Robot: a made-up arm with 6 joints.
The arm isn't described. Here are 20 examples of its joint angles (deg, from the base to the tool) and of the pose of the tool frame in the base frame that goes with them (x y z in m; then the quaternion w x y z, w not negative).
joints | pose
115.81 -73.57 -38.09 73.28 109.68 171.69 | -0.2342 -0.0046 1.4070 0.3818 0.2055 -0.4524 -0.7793
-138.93 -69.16 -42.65 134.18 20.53 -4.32 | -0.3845 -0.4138 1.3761 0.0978 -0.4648 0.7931 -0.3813
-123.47 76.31 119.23 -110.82 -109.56 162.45 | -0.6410 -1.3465 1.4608 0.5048 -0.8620 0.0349 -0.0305
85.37 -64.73 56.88 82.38 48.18 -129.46 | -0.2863 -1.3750 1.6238 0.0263 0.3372 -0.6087 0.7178
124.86 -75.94 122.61 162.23 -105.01 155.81 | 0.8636 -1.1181 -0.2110 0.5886 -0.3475 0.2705 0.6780
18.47 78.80 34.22 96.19 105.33 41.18 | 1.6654 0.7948 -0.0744 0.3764 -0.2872 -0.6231 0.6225
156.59 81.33 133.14 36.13 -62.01 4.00 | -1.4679 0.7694 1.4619 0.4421 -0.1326 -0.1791 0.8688
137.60 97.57 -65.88 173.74 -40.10 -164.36 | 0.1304 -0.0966 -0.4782 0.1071 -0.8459 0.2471 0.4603
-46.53 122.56 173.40 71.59 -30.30 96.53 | 0.9592 -1.1761 1.0686 0.0409 -0.7448 0.5244 -0.4107
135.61 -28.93 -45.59 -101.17 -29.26 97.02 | -0.8877 0.7106 0.9045 0.1398 -0.0664 0.1035 0.9825
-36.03 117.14 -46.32 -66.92 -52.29 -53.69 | -0.1170 0.2975 -0.5051 0.5875 -0.3100 -0.4281 0.6127
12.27 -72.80 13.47 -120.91 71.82 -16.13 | -0.5430 -0.3150 1.7627 0.0470 -0.9123 0.3686 -0.1722
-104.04 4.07 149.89 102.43 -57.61 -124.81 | 0.0362 0.9469 1.5929 0.0678 -0.4019 -0.9125 -0.0335
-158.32 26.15 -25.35 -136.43 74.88 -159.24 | -1.2679 -0.3350 0.1861 0.1392 0.7325 0.5811 -0.3261
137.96 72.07 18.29 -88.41 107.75 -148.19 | -1.1295 1.3210 -0.0939 0.0918 -0.9324 -0.3327 -0.1075
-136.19 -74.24 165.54 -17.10 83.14 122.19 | 0.4849 0.5606 -0.6367 0.3493 -0.0524 0.8793 -0.3196
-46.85 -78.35 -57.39 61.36 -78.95 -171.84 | 0.1585 -0.4663 1.0335 0.1732 0.5240 -0.6193 -0.5585
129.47 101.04 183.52 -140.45 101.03 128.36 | -0.5438 0.8924 1.2577 0.6899 0.1864 0.3697 0.5938
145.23 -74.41 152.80 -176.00 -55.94 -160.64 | 0.8860 -0.6317 -0.6288 0.0983 -0.6173 0.0581 0.7784
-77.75 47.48 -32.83 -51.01 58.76 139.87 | 0.1261 -1.3201 -0.2629 0.3595 -0.3340 0.8303 -0.2640
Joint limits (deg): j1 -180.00..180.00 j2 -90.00..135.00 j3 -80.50..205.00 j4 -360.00..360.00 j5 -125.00..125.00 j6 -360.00..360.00
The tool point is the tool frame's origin. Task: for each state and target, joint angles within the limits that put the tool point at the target. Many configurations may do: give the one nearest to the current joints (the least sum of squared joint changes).
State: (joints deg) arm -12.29 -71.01 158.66 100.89 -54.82 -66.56
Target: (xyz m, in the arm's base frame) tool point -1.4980 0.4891 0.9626
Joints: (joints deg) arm -24.72 -37.86 130.89 97.45 -51.16 -66.56
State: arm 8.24 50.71 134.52 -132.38 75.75 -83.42
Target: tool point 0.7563 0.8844 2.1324
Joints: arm 54.79 41.75 105.65 -136.48 41.65 -83.42
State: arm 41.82 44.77 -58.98 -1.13 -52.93 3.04
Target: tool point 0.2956 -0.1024 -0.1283
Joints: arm -0.35 34.75 -73.19 26.56 -72.42 3.04
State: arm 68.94 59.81 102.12 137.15 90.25 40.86
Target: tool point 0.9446 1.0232 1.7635
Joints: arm 41.06 51.87 106.95 140.22 90.43 40.86
